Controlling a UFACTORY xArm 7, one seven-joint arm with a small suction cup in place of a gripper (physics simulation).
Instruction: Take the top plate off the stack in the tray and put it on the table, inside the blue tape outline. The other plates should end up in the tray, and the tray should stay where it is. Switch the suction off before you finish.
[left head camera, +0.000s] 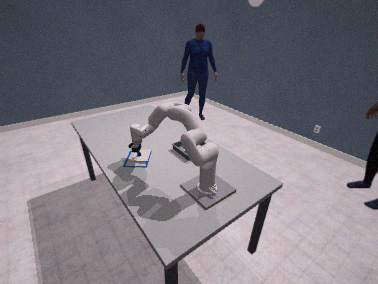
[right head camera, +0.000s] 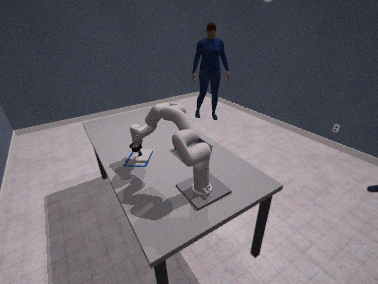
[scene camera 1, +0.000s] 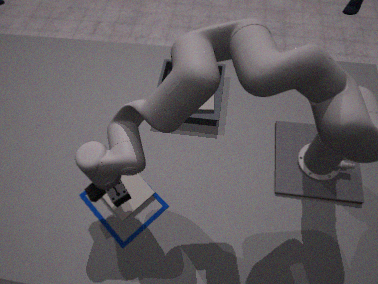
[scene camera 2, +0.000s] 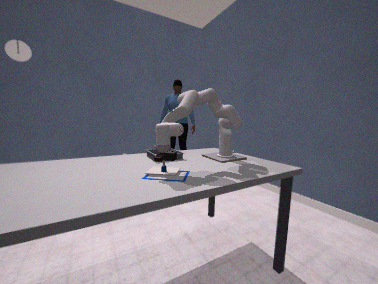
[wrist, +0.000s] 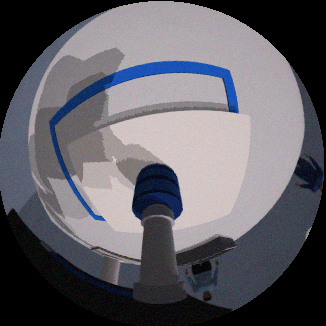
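Seen in the pictures: end effector, tool point: (left head camera: 139, 156) (right head camera: 140, 156) (scene camera 2: 164, 173) (wrist: 157, 175); arm's base, origin of the base link: (left head camera: 206, 187) (right head camera: 201, 188) (scene camera 1: 318, 162) (scene camera 2: 224, 155) (wrist: 112, 257).
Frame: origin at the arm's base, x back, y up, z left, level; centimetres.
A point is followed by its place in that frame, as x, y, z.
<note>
My suction cup (left head camera: 139, 154) (right head camera: 140, 154) (scene camera 2: 163, 169) (wrist: 158, 190) is blue and points down, in contact with the top of a pale square plate (left head camera: 144, 157) @[-52.4, 0.2, 18.1] (scene camera 1: 139, 192) @[-51.5, 0.2, 19.2] (scene camera 2: 175, 171) @[-52.0, 0.1, 23.3] (wrist: 210, 160) @[-61.3, 0.0, 18.5]. The plate hangs level, a little above the table, over the blue tape outline (left head camera: 136, 166) @[-47.2, -1.5, 26.9] (scene camera 1: 103, 220) @[-60.0, -1.5, 28.7] (scene camera 2: 187, 176) (wrist: 170, 67) @[-64.4, -1.5, 25.6]. It hides the outline's far corner in scene camera 1. The dark tray (scene camera 1: 202, 116) @[-37.4, 3.5, -8.3] (scene camera 2: 154, 155) @[-54.1, 2.7, -10.0] stands farther back. Part of a pale plate (scene camera 1: 207, 105) @[-36.9, -0.2, -15.7] shows inside it; the arm hides the rest, so the plates there cannot be counted.
The arm's base plate (left head camera: 222, 195) @[10.6, 0.3, -3.3] (scene camera 1: 290, 175) @[-8.2, -0.3, 5.8] is fixed on the grey table (left head camera: 165, 235) @[13.8, -1.6, 37.7] (scene camera 2: 75, 200) @[-95.9, -1.6, 36.3]. The forearm (scene camera 1: 175, 100) @[-38.7, 40.6, 14.6] passes over part of the tray. A person in blue (left head camera: 199, 57) (right head camera: 211, 57) stands beyond the table.
</note>
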